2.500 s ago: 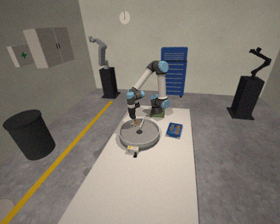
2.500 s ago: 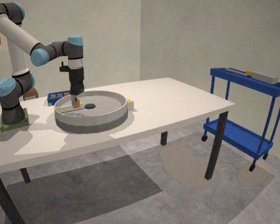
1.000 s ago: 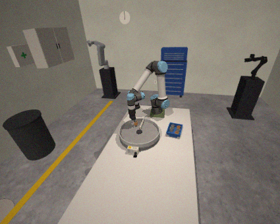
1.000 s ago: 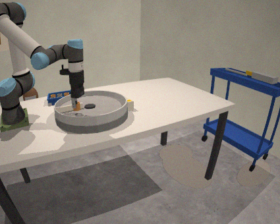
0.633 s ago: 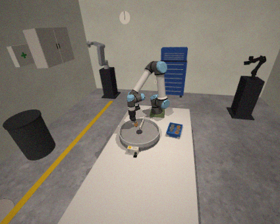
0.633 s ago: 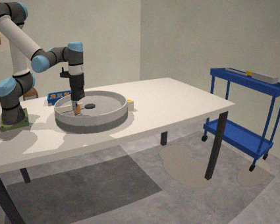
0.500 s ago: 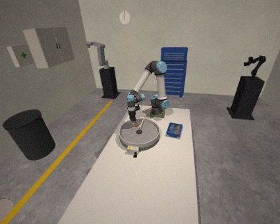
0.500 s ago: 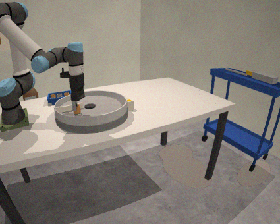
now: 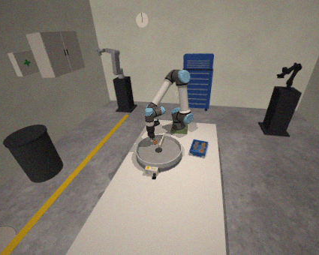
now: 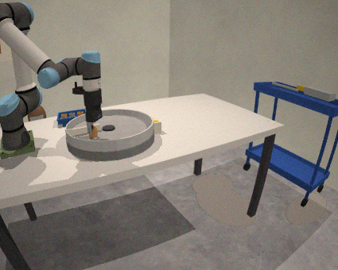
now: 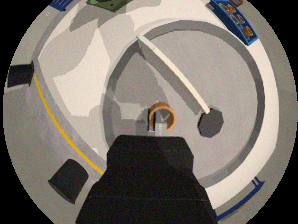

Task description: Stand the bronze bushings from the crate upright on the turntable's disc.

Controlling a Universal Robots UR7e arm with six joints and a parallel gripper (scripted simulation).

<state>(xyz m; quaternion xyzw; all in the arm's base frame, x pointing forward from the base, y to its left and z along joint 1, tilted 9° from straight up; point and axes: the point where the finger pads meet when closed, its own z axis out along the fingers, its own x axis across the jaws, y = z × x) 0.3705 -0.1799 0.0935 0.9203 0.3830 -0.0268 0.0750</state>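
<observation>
Now: the blue crate 30 mm behind my hand, 430 mm to the left of it and 70 mm below it. Also, from my hand: grey turntable (100 mm ahead, 70 mm to the left, 40 mm below).
</observation>
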